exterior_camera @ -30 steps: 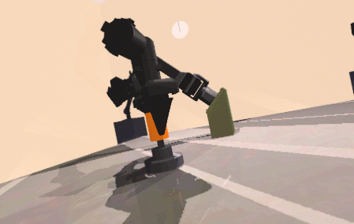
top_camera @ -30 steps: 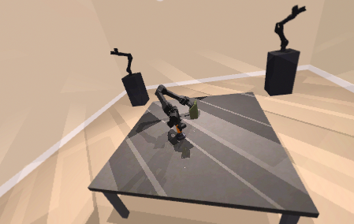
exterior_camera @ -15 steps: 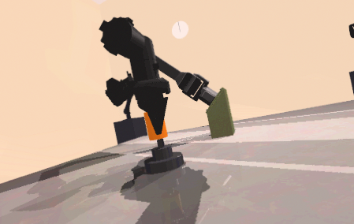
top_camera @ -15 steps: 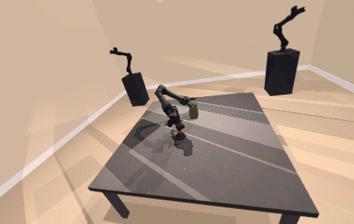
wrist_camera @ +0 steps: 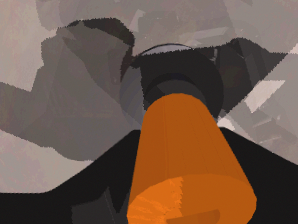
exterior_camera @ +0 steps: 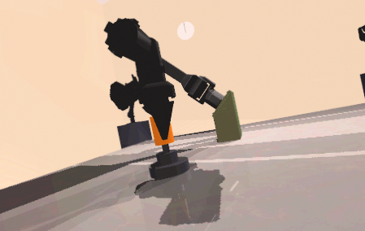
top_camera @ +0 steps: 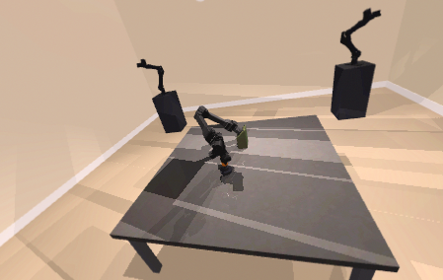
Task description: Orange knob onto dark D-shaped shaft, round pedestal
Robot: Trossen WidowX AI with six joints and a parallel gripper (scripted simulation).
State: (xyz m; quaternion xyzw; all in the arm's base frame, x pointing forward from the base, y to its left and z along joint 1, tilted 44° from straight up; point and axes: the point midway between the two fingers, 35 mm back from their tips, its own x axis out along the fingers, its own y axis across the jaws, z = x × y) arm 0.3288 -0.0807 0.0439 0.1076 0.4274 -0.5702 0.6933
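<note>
Now: gripper tip 2 cm below the orange knob. The rest, counted from my gripper tip: pedestal 4 cm below.
</note>
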